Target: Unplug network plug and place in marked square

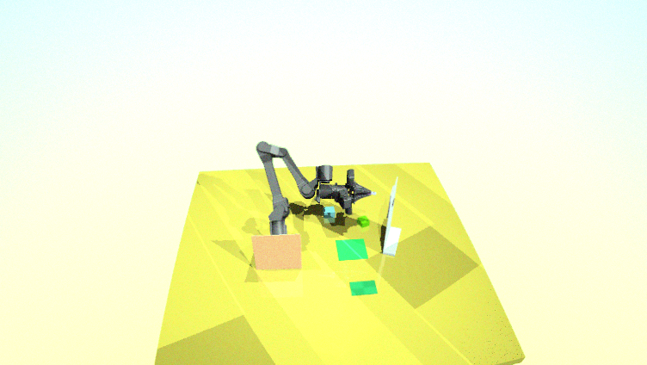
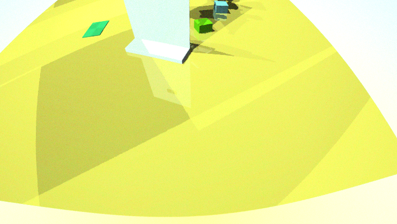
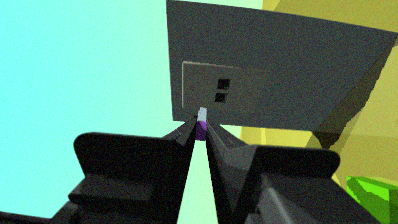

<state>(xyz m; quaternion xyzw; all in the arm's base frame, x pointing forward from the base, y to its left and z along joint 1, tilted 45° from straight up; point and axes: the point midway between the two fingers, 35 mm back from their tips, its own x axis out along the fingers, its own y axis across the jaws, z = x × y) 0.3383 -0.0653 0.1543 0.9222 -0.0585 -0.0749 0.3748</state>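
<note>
Now: gripper tip 8 cm past the green marked square, 7 cm to the left of it and 23 cm above it. Also, from my gripper tip: network plug right at my gripper tip; socket plate 9 cm ahead, 4 cm to the right, 11 cm below.
</note>
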